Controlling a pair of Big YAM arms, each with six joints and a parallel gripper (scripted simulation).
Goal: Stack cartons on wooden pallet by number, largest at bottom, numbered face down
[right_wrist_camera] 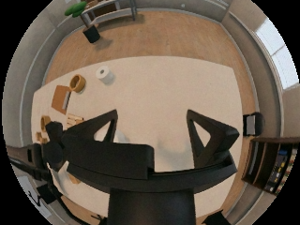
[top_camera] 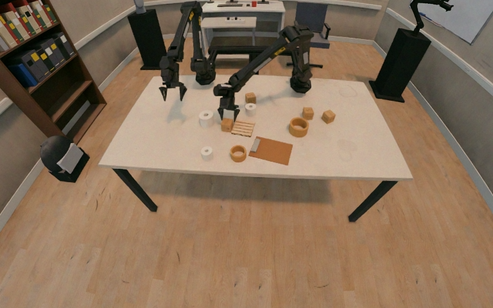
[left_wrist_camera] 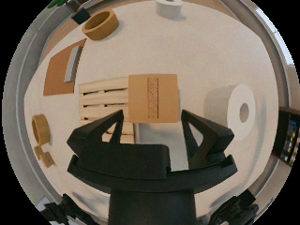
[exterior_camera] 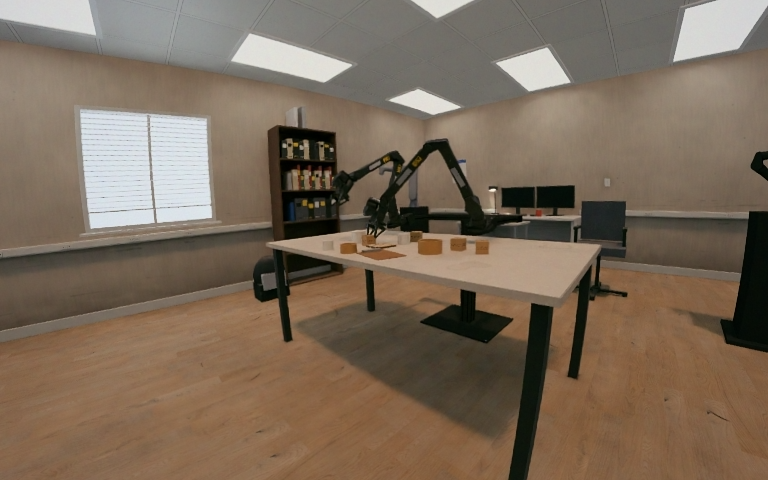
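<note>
My left hand is 2 cm short of the carton and 2 cm above it. From my left hand the other things lie so: wooden pallet (1 cm ahead, 9 cm to the left, 5 cm below).
</note>
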